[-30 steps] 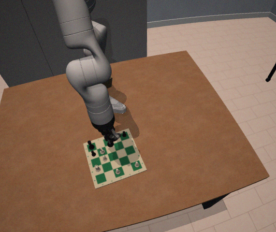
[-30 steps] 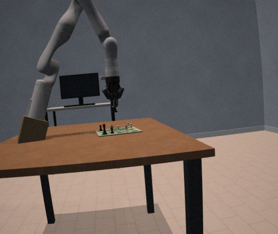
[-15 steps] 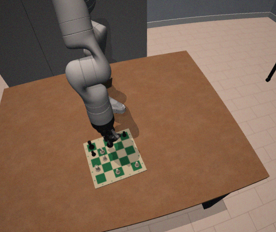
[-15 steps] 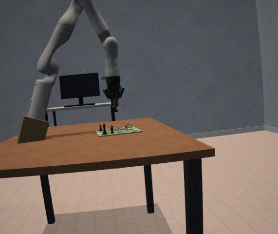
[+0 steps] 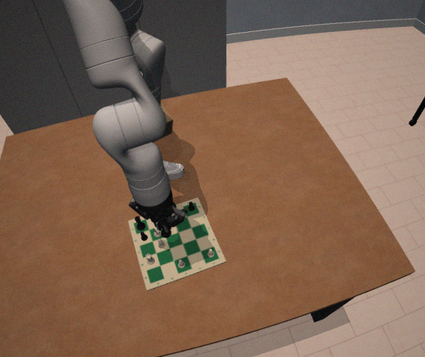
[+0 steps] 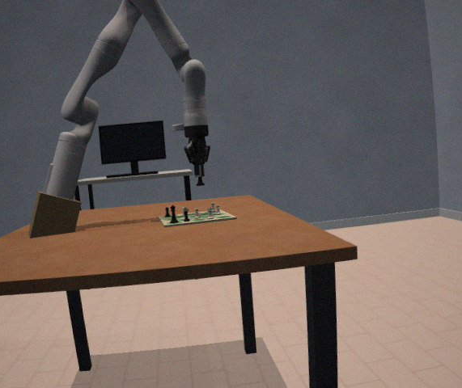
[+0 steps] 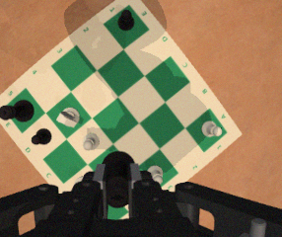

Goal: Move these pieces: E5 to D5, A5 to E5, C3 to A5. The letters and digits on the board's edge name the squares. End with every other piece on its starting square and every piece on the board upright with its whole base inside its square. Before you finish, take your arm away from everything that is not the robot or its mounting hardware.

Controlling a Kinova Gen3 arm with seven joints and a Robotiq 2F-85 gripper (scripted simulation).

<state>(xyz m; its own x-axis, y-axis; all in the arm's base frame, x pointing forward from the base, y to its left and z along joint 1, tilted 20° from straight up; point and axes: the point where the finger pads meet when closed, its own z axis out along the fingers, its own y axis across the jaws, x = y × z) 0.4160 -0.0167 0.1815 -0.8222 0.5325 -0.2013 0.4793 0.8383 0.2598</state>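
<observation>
The white rook is 20 mm ahead of my hand, 60 mm to the right of it and 130 mm below it. Also, from my hand: tall black piece: 20 mm below; then chessboard: 30 mm behind, 10 mm to the left, 150 mm below.
</observation>
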